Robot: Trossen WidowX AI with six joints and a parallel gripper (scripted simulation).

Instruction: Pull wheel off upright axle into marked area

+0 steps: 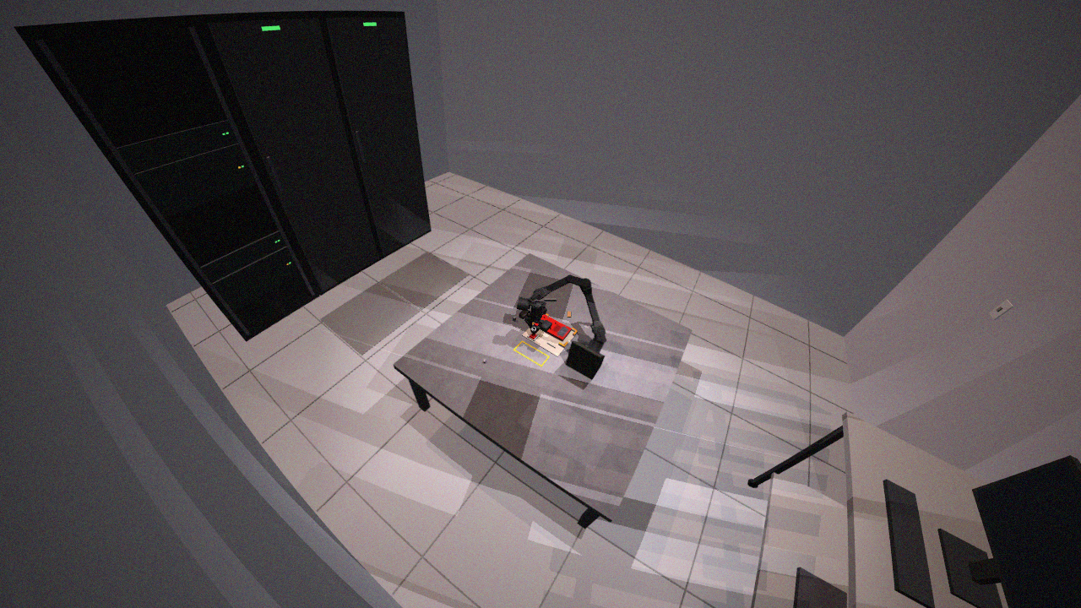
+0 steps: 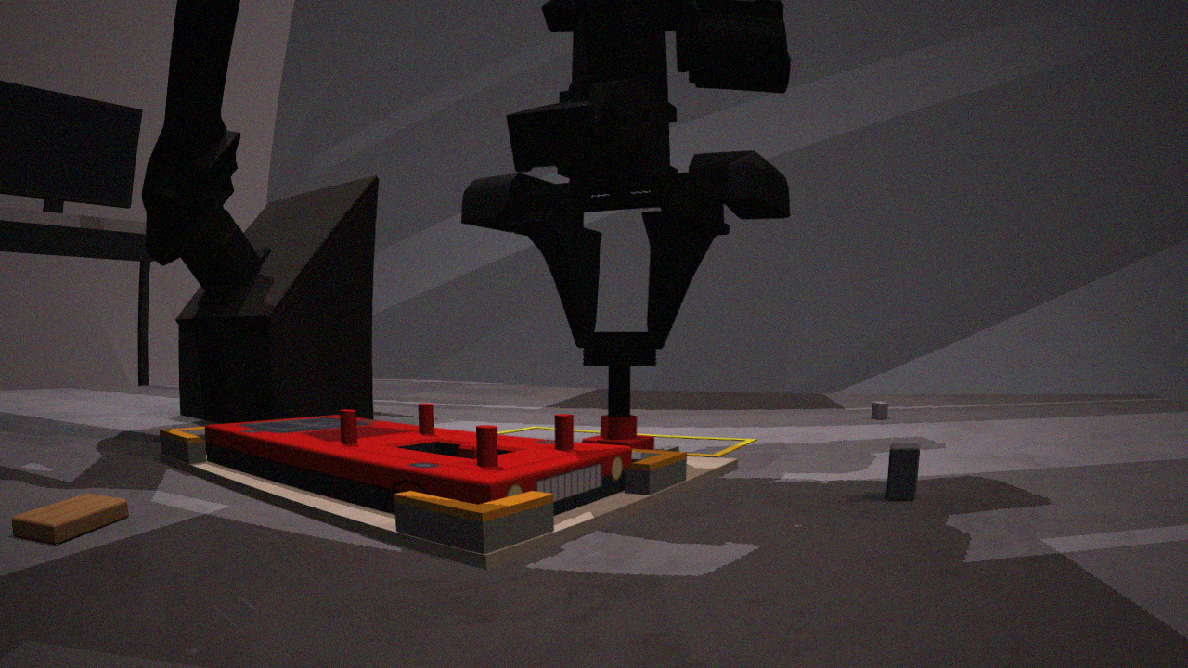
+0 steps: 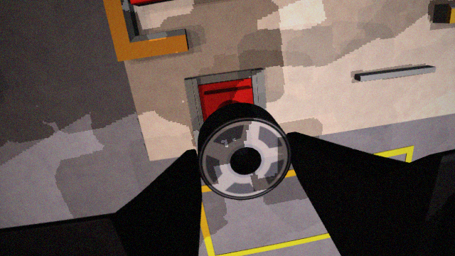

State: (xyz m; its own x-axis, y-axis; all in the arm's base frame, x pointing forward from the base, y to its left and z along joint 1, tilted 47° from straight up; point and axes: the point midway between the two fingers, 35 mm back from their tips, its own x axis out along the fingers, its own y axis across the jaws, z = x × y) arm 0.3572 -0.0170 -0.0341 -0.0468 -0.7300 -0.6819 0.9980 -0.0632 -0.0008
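The dark upright axle lies 3 cm below my gripper tip. The rest, counted from my gripper tip: wheel (right at my gripper tip); wooden block (29 cm to the right, 9 cm behind, 6 cm below); grey block (17 cm ahead, 6 cm below, 5 cm to the right).
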